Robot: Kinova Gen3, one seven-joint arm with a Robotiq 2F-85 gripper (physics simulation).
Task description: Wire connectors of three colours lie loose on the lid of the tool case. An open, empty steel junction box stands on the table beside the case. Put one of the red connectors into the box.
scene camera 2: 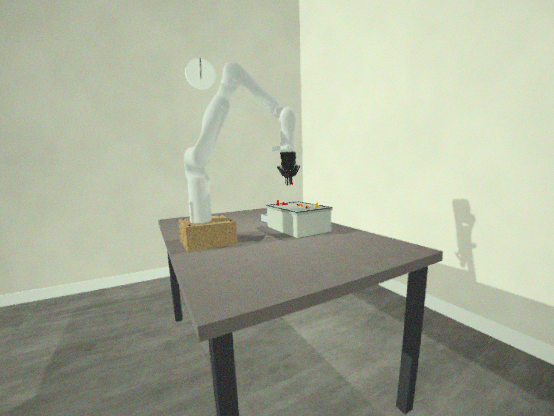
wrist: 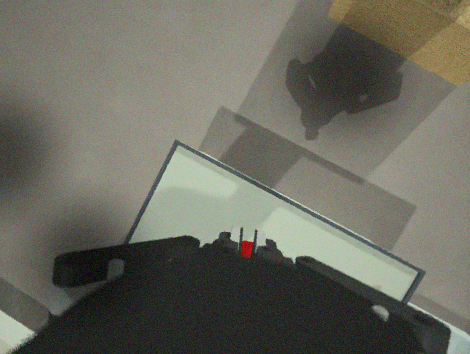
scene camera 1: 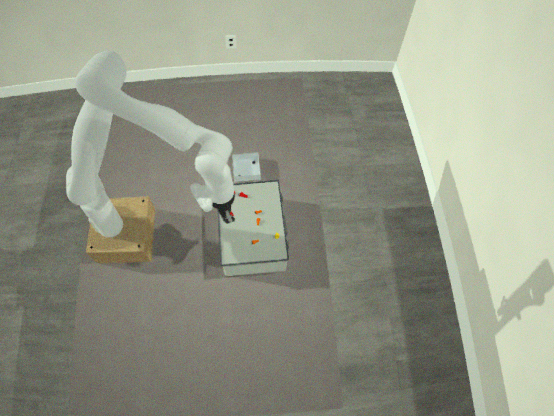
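Seen in the pictures: gripper, fingertip midpoint: (scene camera 2: 288, 185) (wrist: 246, 243) (scene camera 1: 225, 218); arm's base, link origin: (scene camera 2: 201, 221) (scene camera 1: 111, 225).
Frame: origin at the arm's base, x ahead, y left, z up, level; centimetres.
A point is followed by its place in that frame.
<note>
My gripper (scene camera 1: 228, 220) @[x 42.8, y -2.4, z 13.8 cm] (scene camera 2: 289, 183) @[x 42.8, y -2.4, z 13.8 cm] (wrist: 246, 243) @[x 42.8, y -2.4, z 13.8 cm] is shut on a red connector (wrist: 246, 249) @[x 42.9, y -2.3, z 14.8 cm], whose end shows between the fingertips in the wrist view. It holds it well above the lid of the tool case (scene camera 1: 240, 252) @[x 47.1, y -8.8, z 1.9 cm] (scene camera 2: 314, 223) @[x 51.5, y -12.0, z -4.5 cm] (wrist: 200, 200) @[x 45.0, y -7.7, z 2.0 cm]. In scene camera 1 another red connector (scene camera 1: 243, 195) @[x 47.0, y 11.7, z 3.0 cm] lies on the lid near the box, and a further one shows partly beside the arm. Scene camera 2 shows two red connectors on the lid, one upright (scene camera 2: 278, 203) @[x 43.3, y 12.4, z 3.1 cm] and one lying (scene camera 2: 285, 203) @[x 47.1, y 11.5, z 2.9 cm]. The open junction box (scene camera 1: 246, 167) @[x 46.3, y 31.8, z -10.1 cm] stands beside the case's far edge; in scene camera 2 it is mostly hidden behind the case.
Orange connectors (scene camera 1: 258, 221) @[x 52.5, y 2.1, z 2.7 cm] (scene camera 2: 300, 205) @[x 52.0, y 3.1, z 2.4 cm] and a yellow one (scene camera 1: 277, 235) @[x 58.9, y -3.3, z 4.1 cm] (scene camera 2: 317, 204) @[x 58.6, y -3.2, z 3.1 cm] are on the lid. The arm stands on a wooden block (scene camera 1: 130, 225) @[x 7.4, y 0.4, z -0.1 cm] (scene camera 2: 210, 236) @[x 2.3, y -10.0, z -5.0 cm] (wrist: 435, 55) @[x 12.7, y 6.3, z -6.7 cm] to the left of the case. All stand on the brown table (scene camera 1: 210, 340) @[x 37.6, y -36.0, z -10.2 cm] (scene camera 2: 300, 280) @[x 21.2, y -54.4, z -10.2 cm] (wrist: 100, 75) @[x 40.6, y -33.6, z -10.3 cm].
</note>
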